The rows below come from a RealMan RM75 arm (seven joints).
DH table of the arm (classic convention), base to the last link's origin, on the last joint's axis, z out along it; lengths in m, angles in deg. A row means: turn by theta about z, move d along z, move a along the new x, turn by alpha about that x. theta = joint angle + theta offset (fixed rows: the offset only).
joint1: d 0.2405  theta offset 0  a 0  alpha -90
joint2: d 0  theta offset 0  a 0  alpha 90
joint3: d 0.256  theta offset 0  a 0  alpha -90
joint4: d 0  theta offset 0  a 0  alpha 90
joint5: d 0.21  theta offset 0  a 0  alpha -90
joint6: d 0  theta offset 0  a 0  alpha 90
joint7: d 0.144  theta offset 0  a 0  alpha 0
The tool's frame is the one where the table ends.
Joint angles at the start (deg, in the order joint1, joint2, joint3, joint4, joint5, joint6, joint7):
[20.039, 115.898, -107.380, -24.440, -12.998, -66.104, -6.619]
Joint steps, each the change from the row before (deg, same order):
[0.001, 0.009, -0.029, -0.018, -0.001, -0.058, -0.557]
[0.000, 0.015, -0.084, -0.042, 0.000, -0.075, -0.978]
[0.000, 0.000, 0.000, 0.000, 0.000, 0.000, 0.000]
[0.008, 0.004, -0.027, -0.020, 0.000, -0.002, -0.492]
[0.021, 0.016, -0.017, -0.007, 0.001, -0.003, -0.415]
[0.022, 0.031, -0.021, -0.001, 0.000, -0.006, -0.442]
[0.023, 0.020, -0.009, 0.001, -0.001, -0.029, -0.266]
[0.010, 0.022, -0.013, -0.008, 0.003, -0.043, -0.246]
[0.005, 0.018, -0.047, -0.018, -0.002, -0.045, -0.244]
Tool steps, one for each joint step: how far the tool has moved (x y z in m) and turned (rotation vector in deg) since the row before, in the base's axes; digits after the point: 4 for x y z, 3 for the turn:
[-0.0003, -0.0001, -0.0001, 0.262, -0.377, 0.322]
[-0.0005, -0.0002, -0.0003, 0.435, -0.681, 0.564]
[0.0000, 0.0000, 0.0000, 0.000, 0.000, 0.000]
[-0.0002, 0.0000, -0.0001, 0.229, -0.361, 0.255]
[-0.0002, 0.0000, -0.0001, 0.192, -0.293, 0.219]
[-0.0003, 0.0000, -0.0003, 0.195, -0.302, 0.232]
[-0.0003, 0.0000, -0.0001, 0.122, -0.166, 0.167]
[-0.0003, 0.0000, -0.0001, 0.115, -0.136, 0.165]
[-0.0003, -0.0001, -0.0002, 0.087, -0.147, 0.186]

